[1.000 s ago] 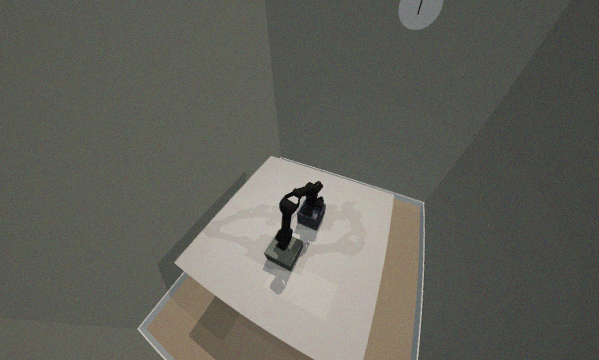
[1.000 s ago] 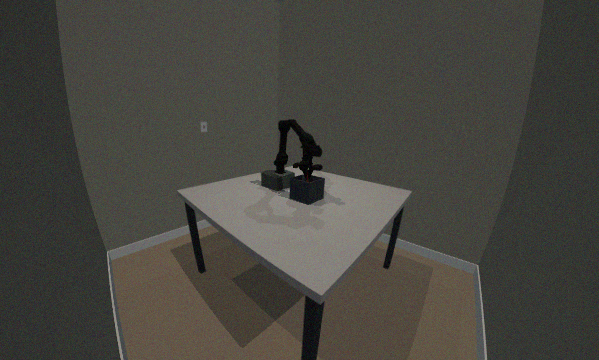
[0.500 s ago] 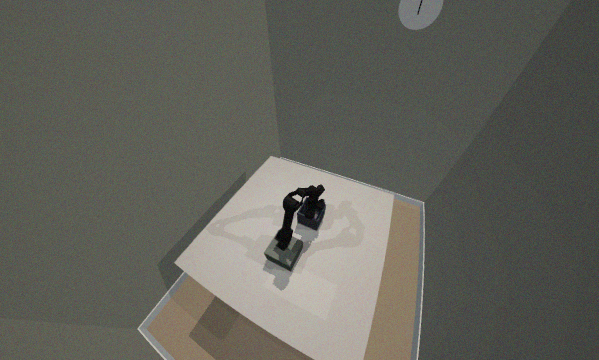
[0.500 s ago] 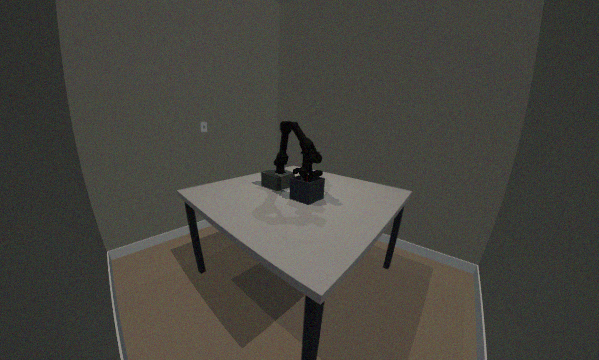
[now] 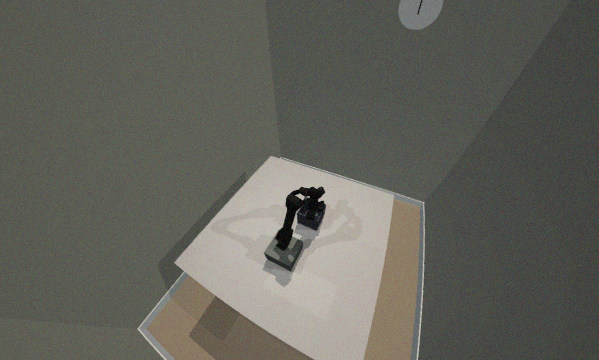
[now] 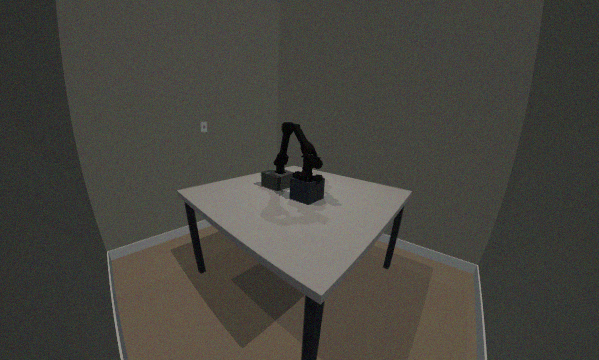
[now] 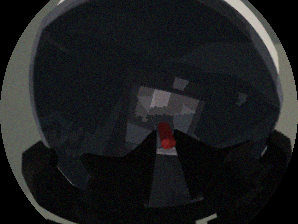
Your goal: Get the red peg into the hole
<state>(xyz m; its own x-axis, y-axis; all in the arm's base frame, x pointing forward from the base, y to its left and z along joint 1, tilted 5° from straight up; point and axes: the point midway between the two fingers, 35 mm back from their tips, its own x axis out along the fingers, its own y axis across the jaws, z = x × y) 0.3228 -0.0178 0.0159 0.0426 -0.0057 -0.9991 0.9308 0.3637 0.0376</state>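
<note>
Right now the red peg is 2 cm below my gripper tip.
</note>
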